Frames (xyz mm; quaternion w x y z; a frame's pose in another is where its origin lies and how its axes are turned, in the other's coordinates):
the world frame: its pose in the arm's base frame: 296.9 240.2 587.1 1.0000 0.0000 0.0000 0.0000
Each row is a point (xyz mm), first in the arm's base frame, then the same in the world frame.
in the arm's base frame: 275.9 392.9 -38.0
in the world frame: -21.0 152.7 -625.1
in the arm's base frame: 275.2 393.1 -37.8
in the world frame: -21.7 152.9 -624.9
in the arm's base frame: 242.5 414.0 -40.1
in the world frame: -54.4 173.8 -627.2
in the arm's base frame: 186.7 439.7 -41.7
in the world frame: -110.2 199.5 -628.8
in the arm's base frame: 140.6 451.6 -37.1
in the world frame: -156.3 211.4 -624.2
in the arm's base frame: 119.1 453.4 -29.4
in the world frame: -177.8 213.2 -616.5
